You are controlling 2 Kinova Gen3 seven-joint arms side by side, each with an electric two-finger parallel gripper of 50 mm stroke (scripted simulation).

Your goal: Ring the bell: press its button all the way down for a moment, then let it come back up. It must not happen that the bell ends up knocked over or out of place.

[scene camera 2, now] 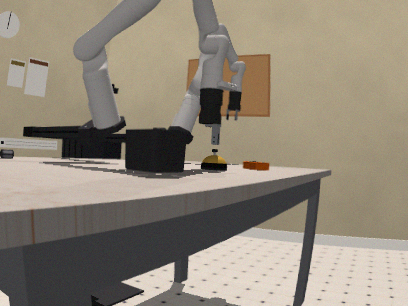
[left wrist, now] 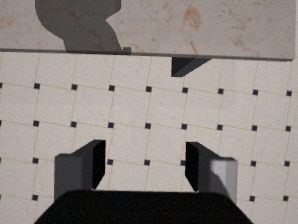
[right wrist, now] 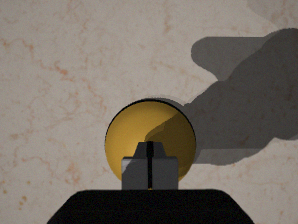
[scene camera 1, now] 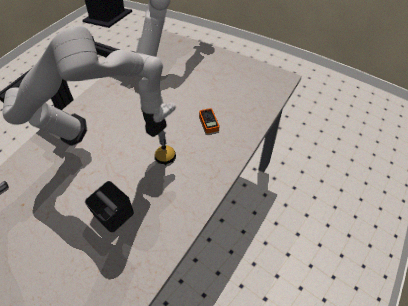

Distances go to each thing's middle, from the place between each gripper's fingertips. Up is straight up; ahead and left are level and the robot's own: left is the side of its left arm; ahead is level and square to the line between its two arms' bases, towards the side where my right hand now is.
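The bell (right wrist: 154, 120) is 94 cm to the right of my left hand, 31 cm ahead of it and 24 cm below it. Relative to my right hand (scene camera 2: 215, 144), the bell is 6 cm below. By its middle, the bell is nearer to my right hand than to my left hand.
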